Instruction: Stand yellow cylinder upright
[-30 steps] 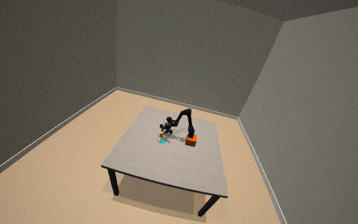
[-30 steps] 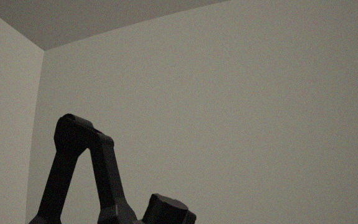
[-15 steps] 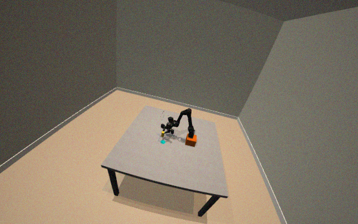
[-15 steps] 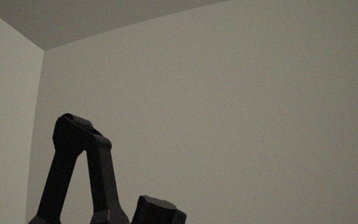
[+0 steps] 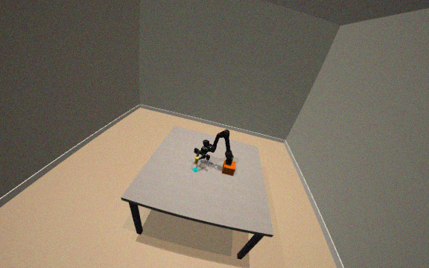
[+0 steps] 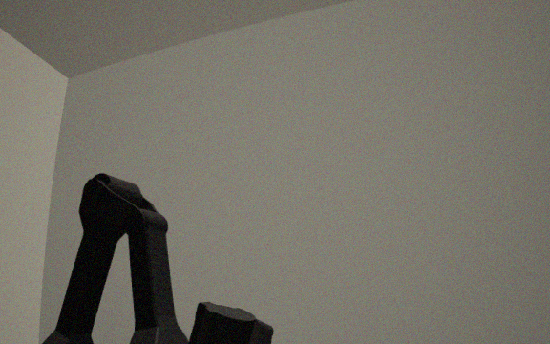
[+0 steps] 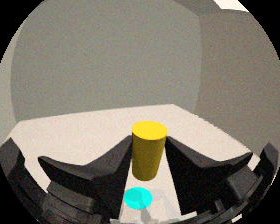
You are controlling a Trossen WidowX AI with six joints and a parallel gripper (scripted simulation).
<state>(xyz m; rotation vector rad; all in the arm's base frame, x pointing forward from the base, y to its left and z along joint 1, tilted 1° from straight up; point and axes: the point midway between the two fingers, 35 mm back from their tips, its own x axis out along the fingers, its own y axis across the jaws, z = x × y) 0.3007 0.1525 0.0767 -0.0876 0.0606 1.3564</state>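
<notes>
Right now my gripper tip is 16 cm above the cyan circle. Round my gripper tip: yellow tall cylinder: 2 cm below.
</notes>
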